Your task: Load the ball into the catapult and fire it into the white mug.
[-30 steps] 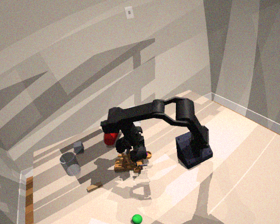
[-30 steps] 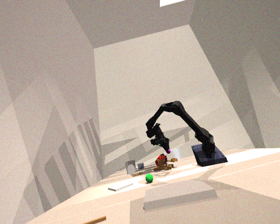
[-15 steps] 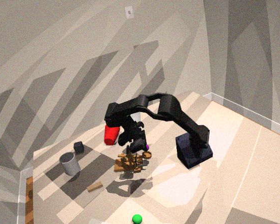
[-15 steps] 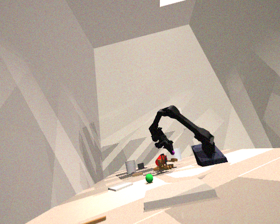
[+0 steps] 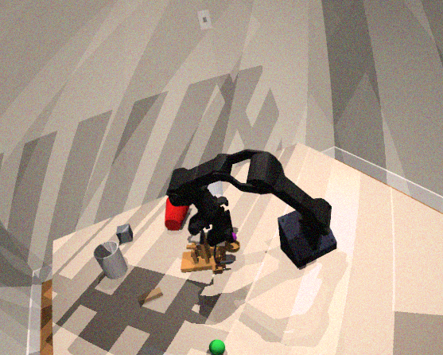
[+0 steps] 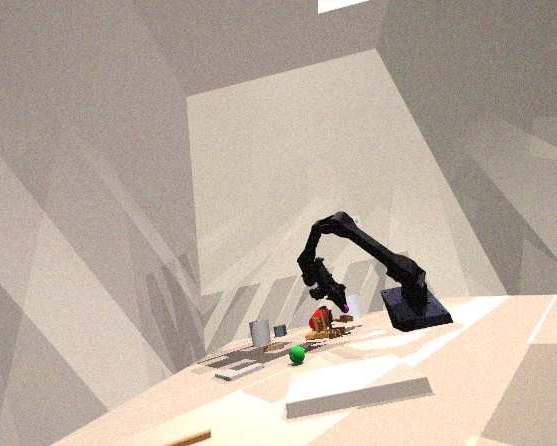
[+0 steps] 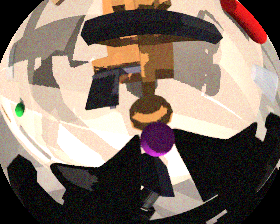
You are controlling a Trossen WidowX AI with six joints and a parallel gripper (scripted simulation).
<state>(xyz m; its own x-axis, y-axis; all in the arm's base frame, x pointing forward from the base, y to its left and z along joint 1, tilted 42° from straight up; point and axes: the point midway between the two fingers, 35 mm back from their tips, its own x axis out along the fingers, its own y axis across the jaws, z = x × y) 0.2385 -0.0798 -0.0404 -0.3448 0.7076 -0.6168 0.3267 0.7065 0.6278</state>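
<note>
Now: gripper tip 1 cm below the purple ball. From my gripper tip the other things lie so: wooden block: 29 cm ahead, 4 cm to the left, 7 cm below; wooden catapult: 6 cm ahead, 3 cm below; green ball: 16 cm ahead, 30 cm to the left, 6 cm below.
</note>
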